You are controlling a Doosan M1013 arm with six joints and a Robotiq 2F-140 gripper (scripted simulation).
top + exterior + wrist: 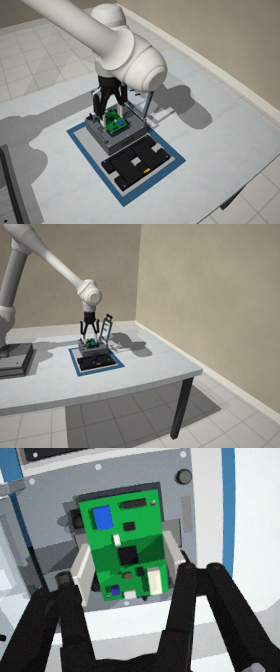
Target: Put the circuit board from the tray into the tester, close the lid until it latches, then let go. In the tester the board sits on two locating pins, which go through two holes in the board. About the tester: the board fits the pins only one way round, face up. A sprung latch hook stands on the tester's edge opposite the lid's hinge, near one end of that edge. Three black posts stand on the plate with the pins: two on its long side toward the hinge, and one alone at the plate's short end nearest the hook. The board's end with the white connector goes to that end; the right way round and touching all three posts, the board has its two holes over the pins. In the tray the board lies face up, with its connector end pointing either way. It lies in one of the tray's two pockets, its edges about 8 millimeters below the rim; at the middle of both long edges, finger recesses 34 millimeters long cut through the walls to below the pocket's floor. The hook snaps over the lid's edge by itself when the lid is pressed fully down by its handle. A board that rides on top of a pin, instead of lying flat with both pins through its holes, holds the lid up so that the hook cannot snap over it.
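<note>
The green circuit board is 2 cm below my hand. Also, from my hand: latch hook (6 cm behind, 6 cm to the left, 2 cm below); then tester lid (12 cm ahead, 1 cm to the right, 7 cm above).
</note>
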